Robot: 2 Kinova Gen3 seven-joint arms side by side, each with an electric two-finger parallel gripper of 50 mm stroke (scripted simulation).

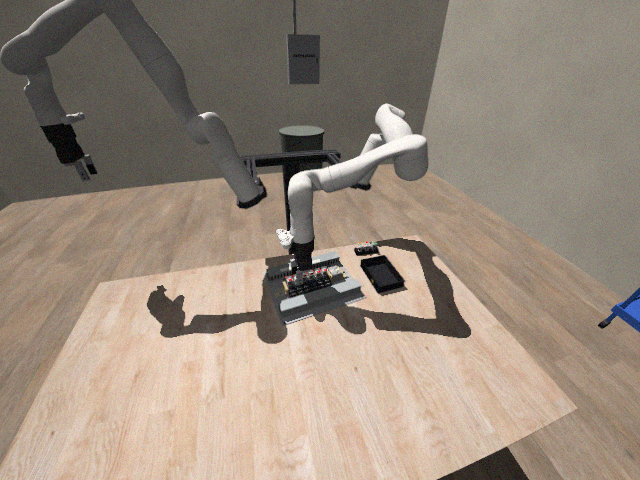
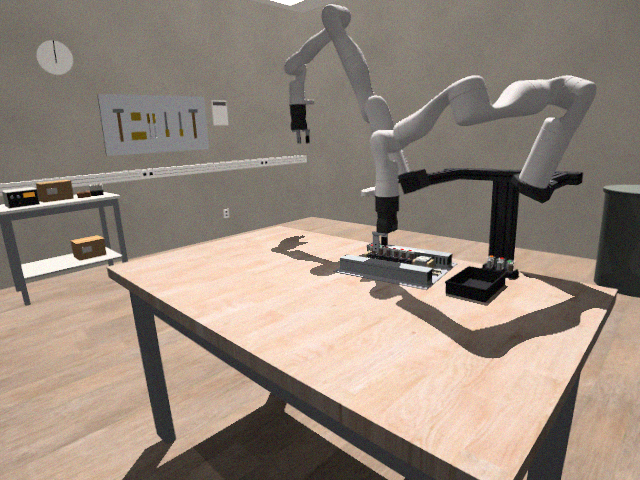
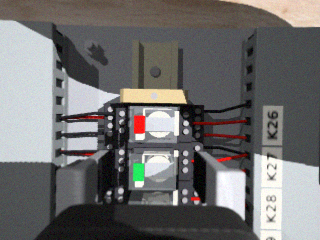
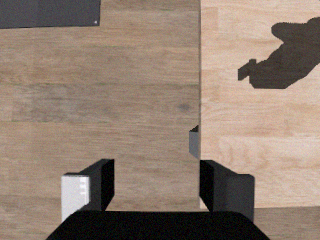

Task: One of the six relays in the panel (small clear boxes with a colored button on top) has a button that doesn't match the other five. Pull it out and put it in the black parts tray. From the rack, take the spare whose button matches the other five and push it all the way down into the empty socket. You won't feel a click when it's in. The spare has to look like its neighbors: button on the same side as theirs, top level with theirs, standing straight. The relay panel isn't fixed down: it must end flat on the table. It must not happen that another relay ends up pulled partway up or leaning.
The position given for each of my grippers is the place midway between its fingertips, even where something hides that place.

Observation:
In view: my left gripper (image 2: 380, 248), my right gripper (image 1: 90, 177), a relay panel (image 1: 313, 298) and a black parts tray (image 2: 473, 276).
The relay panel shows as well in image 2 (image 2: 429, 266) and in image 3 (image 3: 221, 80). The black parts tray also shows in image 1 (image 1: 383, 271). My left gripper also shows in image 3 (image 3: 152, 168). Image 4 misses the relay panel: it is out of frame. Image 3 misses the black parts tray: it is out of frame.

